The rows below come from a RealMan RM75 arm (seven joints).
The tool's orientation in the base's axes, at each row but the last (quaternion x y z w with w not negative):
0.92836, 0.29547, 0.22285, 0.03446
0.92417, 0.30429, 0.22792, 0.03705
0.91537, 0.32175, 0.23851, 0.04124
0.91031, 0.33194, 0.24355, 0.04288
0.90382, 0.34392, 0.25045, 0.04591
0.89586, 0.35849, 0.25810, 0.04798
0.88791, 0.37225, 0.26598, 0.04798
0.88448, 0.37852, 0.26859, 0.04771
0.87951, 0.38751, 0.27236, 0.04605
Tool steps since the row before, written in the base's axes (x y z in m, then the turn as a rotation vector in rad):
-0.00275, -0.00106, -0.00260, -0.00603, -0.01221, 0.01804
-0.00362, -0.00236, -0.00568, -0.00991, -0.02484, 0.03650
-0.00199, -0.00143, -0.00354, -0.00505, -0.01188, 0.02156
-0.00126, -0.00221, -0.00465, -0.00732, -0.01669, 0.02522
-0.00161, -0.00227, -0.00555, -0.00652, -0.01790, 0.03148
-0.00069, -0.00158, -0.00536, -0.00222, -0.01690, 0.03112
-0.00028, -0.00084, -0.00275, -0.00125, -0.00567, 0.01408
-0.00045, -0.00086, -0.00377, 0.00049, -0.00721, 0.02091
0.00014, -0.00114, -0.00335, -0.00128, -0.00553, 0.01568
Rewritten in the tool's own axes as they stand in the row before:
-0.00362, -0.00110, 0.00107, -0.00417, 0.01036, -0.01965
-0.00621, -0.00124, 0.00330, -0.00688, 0.02233, -0.03875
-0.00367, -0.00081, 0.00209, -0.00182, 0.01144, -0.02230
-0.00414, -0.00014, 0.00330, -0.00481, 0.01473, -0.02699
-0.00483, -0.00066, 0.00385, -0.00244, 0.01772, -0.03215
-0.00377, -0.00071, 0.00412, 0.00069, 0.01954, -0.02961
-0.00194, -0.00035, 0.00211, 0.00153, 0.00727, -0.01330
-0.00251, -0.00076, 0.00288, 0.00445, 0.01144, -0.01840
-0.00221, -0.00009, 0.00276, 0.00234, 0.00759, -0.01467

